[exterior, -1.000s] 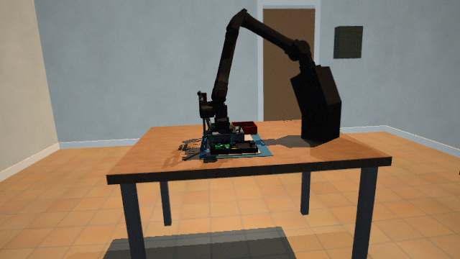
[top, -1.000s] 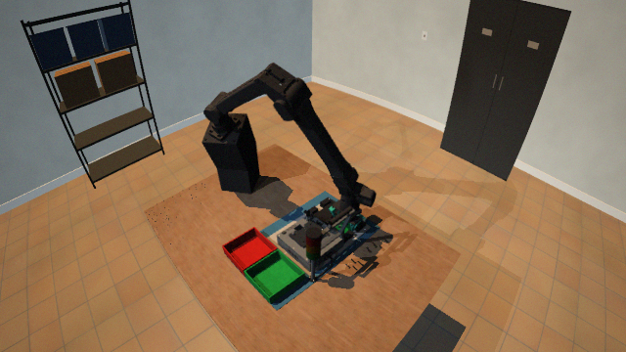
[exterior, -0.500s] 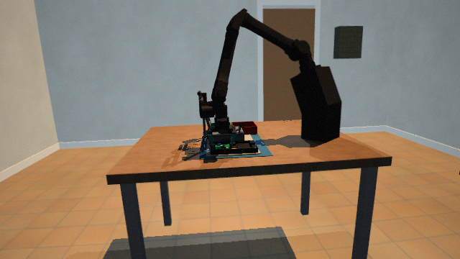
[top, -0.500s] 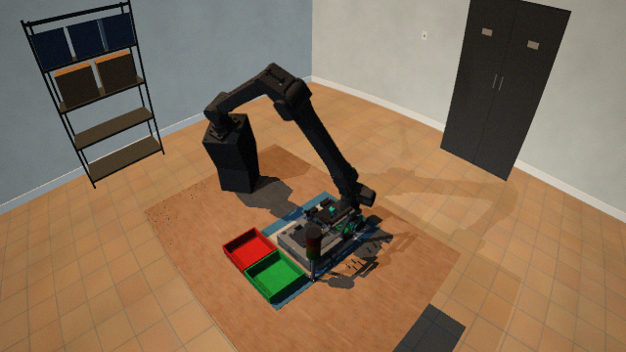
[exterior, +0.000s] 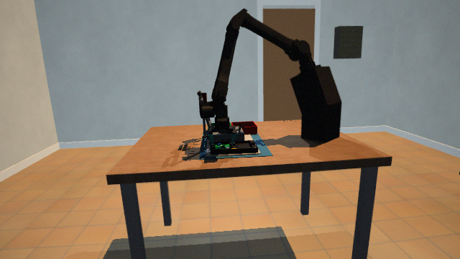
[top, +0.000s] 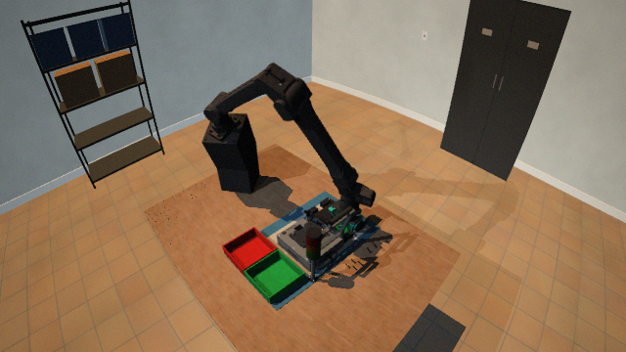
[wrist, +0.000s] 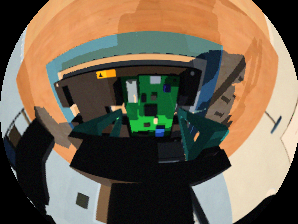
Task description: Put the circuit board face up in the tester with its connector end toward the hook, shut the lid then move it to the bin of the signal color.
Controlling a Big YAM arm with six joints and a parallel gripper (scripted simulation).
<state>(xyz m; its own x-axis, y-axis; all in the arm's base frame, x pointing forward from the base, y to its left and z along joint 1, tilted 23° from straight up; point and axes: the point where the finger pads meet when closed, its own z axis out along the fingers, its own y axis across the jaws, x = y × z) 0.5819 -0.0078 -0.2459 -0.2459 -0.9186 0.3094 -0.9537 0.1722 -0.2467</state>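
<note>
Now: hand right at the green circuit board. Also, from my hand: green bin: 9 cm behind, 36 cm to the right, 1 cm below; tester lid: 4 cm ahead, 19 cm to the right, 16 cm above; red bin: 23 cm behind, 32 cm to the right, 1 cm below.
</note>
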